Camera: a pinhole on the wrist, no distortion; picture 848 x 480 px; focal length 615.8 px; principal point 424.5 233.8 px. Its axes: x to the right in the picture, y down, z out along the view. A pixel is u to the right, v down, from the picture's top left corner.
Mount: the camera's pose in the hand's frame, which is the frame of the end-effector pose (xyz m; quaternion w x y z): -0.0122 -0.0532 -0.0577 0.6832 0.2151 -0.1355 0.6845
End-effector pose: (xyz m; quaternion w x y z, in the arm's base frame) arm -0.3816 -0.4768 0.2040 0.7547 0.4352 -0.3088 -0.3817
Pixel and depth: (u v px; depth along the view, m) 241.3 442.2 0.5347
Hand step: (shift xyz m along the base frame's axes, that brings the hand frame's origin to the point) -0.4914 -0.1815 -0.2729
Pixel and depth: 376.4 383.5 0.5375
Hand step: -0.4746 -0.2150 -0.1511
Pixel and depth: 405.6 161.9 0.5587
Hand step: -0.3741 -0.3800 -0.1051
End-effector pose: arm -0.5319 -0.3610 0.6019 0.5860 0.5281 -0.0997 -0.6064
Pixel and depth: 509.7 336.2 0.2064
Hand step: -0.1888 -0.0131 -0.0239
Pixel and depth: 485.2 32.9 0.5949
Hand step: -0.4638 -0.3520 -0.1402
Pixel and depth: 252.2 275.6 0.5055
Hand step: -0.4945 -0.0395 -0.1795
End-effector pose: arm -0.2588 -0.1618 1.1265 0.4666 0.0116 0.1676 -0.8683
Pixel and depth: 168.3 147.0 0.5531
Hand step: -0.4477 0.0746 0.4119
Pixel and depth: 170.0 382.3 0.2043
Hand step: -0.1498 0.1226 0.1510
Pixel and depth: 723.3 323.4 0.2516
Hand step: -0.0146 -0.0187 0.2334
